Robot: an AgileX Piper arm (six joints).
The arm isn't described. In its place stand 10 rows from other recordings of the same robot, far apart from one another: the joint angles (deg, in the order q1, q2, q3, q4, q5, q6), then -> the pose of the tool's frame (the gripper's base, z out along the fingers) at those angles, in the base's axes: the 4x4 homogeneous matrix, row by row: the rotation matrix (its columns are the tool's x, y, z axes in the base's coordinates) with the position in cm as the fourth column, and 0 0 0 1 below.
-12.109 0.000 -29.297 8.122 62.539 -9.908 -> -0.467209 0.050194 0.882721 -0.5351; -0.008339 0.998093 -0.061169 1.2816; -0.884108 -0.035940 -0.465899 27.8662; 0 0 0 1
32.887 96.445 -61.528 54.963 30.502 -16.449 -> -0.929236 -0.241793 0.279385 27.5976; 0.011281 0.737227 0.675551 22.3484; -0.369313 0.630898 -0.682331 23.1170; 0 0 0 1
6.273 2.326 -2.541 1.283 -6.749 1.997 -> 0.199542 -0.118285 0.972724 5.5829; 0.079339 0.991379 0.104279 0.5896; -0.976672 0.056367 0.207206 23.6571; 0 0 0 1
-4.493 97.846 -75.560 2.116 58.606 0.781 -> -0.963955 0.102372 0.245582 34.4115; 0.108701 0.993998 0.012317 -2.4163; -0.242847 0.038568 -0.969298 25.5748; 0 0 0 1
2.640 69.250 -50.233 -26.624 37.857 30.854 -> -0.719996 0.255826 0.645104 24.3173; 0.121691 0.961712 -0.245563 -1.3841; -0.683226 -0.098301 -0.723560 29.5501; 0 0 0 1
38.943 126.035 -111.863 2.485 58.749 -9.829 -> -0.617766 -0.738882 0.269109 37.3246; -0.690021 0.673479 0.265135 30.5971; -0.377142 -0.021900 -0.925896 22.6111; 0 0 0 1
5.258 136.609 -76.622 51.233 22.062 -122.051 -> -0.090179 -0.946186 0.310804 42.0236; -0.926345 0.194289 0.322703 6.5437; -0.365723 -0.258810 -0.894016 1.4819; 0 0 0 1
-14.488 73.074 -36.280 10.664 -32.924 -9.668 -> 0.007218 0.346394 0.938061 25.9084; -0.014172 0.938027 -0.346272 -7.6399; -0.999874 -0.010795 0.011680 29.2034; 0 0 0 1
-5.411 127.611 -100.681 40.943 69.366 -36.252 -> -0.945433 -0.302759 0.120389 45.2730; -0.172061 0.777714 0.604612 1.3174; -0.276680 0.550906 -0.787370 17.8223; 0 0 0 1
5.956 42.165 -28.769 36.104 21.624 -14.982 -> -0.511049 -0.134926 0.848896 14.4756; 0.268716 0.913023 0.306890 3.4970; -0.816469 0.384948 -0.430342 28.7149; 0 0 0 1
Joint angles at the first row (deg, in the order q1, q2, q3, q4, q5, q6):
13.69 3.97 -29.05 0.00 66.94 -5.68
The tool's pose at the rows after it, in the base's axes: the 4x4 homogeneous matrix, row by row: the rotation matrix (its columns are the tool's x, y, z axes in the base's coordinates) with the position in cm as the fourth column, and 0 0 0 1 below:
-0.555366 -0.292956 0.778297 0.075; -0.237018 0.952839 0.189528 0.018; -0.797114 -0.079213 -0.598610 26.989; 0 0 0 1
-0.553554 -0.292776 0.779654 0.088; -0.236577 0.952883 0.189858 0.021; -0.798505 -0.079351 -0.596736 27.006; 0 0 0 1
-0.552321 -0.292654 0.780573 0.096; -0.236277 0.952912 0.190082 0.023; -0.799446 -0.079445 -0.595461 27.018; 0 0 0 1
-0.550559 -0.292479 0.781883 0.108; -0.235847 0.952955 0.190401 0.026; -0.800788 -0.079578 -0.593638 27.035; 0 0 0 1
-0.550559 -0.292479 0.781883 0.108; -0.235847 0.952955 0.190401 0.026; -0.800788 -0.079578 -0.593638 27.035; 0 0 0 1
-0.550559 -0.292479 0.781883 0.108; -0.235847 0.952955 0.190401 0.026; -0.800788 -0.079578 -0.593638 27.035; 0 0 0 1
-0.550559 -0.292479 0.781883 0.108; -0.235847 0.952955 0.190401 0.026; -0.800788 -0.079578 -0.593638 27.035; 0 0 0 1
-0.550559 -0.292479 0.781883 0.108; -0.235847 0.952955 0.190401 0.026; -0.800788 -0.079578 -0.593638 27.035; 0 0 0 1
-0.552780 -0.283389 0.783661 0.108; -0.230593 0.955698 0.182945 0.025; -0.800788 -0.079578 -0.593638 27.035; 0 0 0 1
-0.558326 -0.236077 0.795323 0.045; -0.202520 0.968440 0.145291 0.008; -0.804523 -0.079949 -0.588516 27.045; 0 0 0 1
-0.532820 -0.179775 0.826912 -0.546; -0.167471 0.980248 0.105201 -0.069; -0.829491 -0.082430 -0.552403 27.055; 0 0 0 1
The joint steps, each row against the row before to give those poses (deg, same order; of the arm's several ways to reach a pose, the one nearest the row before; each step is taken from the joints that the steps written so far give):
0.00 0.00 0.39 0.00 -0.48 0.01
0.00 0.00 0.00 0.00 -0.13 0.00
0.00 0.00 0.00 0.00 -0.09 0.00
0.00 0.00 0.00 0.00 -0.13 0.00
0.00 0.00 0.00 0.00 0.00 0.00
0.00 0.00 0.00 0.00 0.00 0.00
0.00 0.00 0.00 0.00 0.00 0.00
0.00 0.00 0.00 0.00 0.00 0.00
-0.55 0.00 0.00 0.00 0.00 0.00
-2.79 -0.29 0.00 0.00 -0.08 0.00
-3.10 -2.36 0.00 0.00 -0.15 -0.01

